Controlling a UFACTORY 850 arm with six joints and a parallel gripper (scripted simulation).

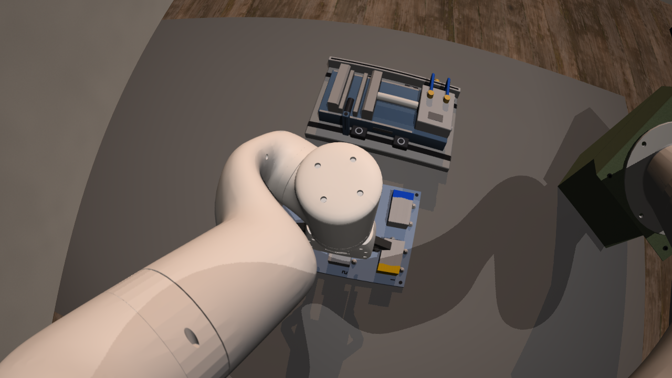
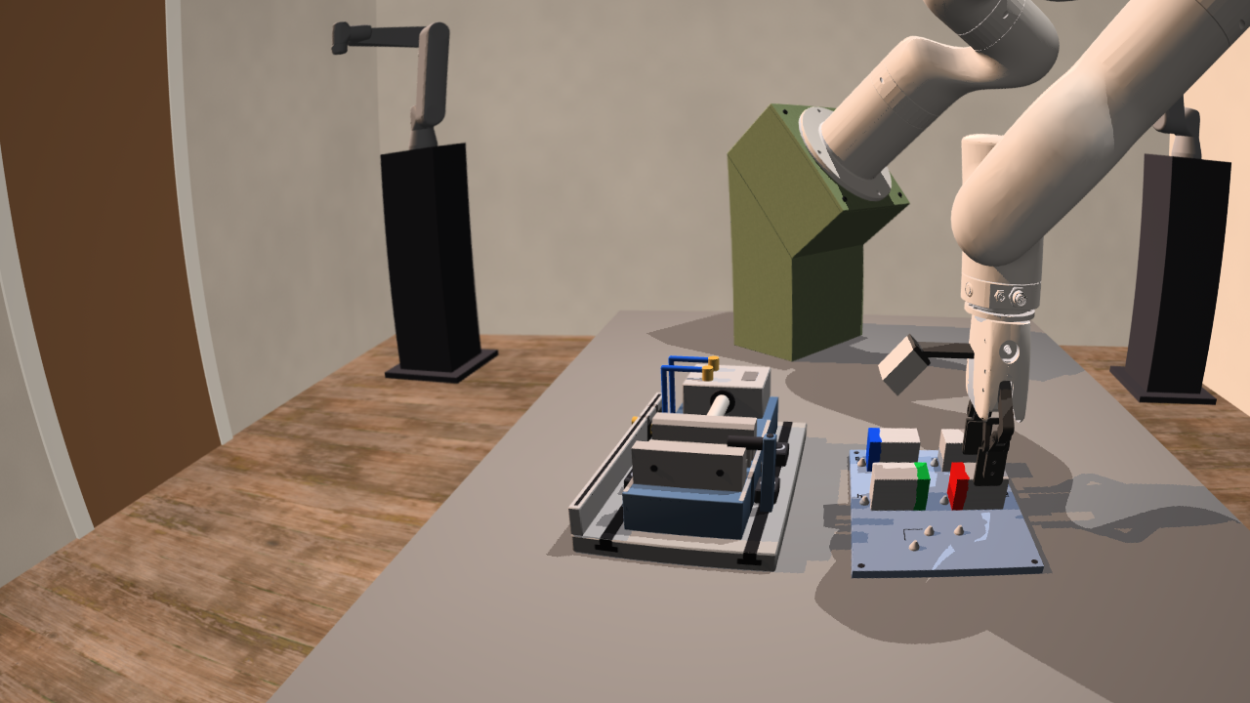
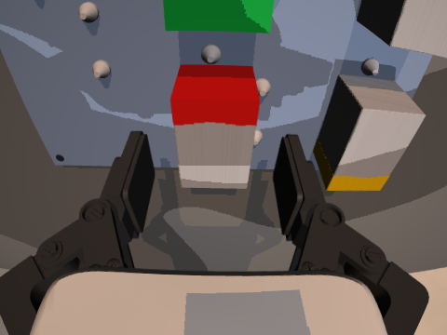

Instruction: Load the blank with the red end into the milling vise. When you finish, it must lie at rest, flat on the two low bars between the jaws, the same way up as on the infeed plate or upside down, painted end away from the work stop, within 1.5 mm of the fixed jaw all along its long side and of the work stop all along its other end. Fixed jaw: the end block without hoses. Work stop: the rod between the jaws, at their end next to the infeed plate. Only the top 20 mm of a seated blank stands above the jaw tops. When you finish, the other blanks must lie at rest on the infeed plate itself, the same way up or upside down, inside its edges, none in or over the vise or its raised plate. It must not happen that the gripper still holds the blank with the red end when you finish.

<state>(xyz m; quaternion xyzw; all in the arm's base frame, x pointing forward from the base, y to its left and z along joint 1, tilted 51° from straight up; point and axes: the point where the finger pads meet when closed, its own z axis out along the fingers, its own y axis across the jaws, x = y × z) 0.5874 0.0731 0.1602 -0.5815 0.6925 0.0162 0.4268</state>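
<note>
Right now my hand is 4 cm above the red-ended blank. Also, from my hand: infeed plate (6 cm below, 4 cm to the right); then yellow-ended blank (9 cm behind, 4 cm below); then green-ended blank (9 cm to the right, 4 cm below).
</note>
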